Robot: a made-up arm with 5 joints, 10 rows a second.
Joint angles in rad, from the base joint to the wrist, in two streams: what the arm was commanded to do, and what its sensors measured. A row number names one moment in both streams.
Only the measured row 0 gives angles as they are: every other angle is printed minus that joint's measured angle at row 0.
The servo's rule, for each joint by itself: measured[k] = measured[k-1] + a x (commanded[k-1-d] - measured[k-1]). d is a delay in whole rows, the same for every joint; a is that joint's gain. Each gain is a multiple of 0.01, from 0.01 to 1. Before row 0 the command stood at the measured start. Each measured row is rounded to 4 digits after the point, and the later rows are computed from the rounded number. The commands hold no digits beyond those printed.
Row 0, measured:
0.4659 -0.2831 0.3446 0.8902 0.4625
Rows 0 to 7, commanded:
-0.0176 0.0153 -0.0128 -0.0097 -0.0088
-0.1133 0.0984 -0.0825 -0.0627 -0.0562
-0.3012 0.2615 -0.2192 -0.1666 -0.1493
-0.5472 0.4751 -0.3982 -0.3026 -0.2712
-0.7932 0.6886 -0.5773 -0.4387 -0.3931
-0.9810 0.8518 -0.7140 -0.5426 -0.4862
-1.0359 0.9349 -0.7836 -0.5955 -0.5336
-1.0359 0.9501 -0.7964 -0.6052 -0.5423
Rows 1 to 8, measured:
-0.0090 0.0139 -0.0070 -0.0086 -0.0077
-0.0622 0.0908 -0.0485 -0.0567 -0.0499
-0.1841 0.2461 -0.1424 -0.1545 -0.1364
-0.3693 0.4545 -0.2831 -0.2863 -0.2537
-0.5855 0.6675 -0.4449 -0.4219 -0.3750
-0.7872 0.8352 -0.5929 -0.5293 -0.4717
-0.9140 0.9259 -0.6978 -0.5882 -0.5256
-0.9762 0.9479 -0.7520 -0.6033 -0.5401
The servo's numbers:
d 0
a 0.51 0.91 0.55 0.89 0.87

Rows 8 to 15, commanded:
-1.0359 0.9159 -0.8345 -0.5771 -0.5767
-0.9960 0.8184 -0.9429 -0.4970 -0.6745
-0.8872 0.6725 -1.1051 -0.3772 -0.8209
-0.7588 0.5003 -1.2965 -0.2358 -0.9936
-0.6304 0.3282 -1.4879 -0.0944 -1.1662
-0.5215 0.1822 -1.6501 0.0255 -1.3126
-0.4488 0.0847 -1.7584 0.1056 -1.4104
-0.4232 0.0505 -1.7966 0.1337 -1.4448
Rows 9 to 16, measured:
-1.0066 0.9188 -0.7974 -0.5800 -0.5719
-1.0012 0.8274 -0.8774 -0.5061 -0.6612
-0.9431 0.6864 -1.0026 -0.3914 -0.8001
-0.8491 0.5170 -1.1642 -0.2529 -0.9684
-0.7376 0.3452 -1.3422 -0.1118 -1.1405
-0.6274 0.1969 -1.5115 0.0104 -1.2902
-0.5363 0.0948 -1.6473 0.0951 -1.3948
-0.4786 0.0545 -1.7294 0.1295 -1.4383

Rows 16 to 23, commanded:
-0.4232 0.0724 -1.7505 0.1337 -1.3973
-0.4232 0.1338 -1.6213 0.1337 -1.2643
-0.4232 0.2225 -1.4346 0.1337 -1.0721
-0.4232 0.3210 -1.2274 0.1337 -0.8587
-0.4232 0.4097 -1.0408 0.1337 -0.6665
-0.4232 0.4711 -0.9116 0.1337 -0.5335
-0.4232 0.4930 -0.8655 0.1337 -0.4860
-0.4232 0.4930 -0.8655 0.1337 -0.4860
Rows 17 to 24, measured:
-0.4503 0.0708 -1.7410 0.1332 -1.4026
-0.4365 0.1281 -1.6752 0.1336 -1.2823
-0.4297 0.2140 -1.5429 0.1337 -1.0994
-0.4264 0.3114 -1.3694 0.1337 -0.8900
-0.4248 0.4009 -1.1887 0.1337 -0.6956
-0.4240 0.4648 -1.0363 0.1337 -0.5546
-0.4236 0.4905 -0.9424 0.1337 -0.4949
-0.4234 0.4928 -0.9001 0.1337 -0.4872

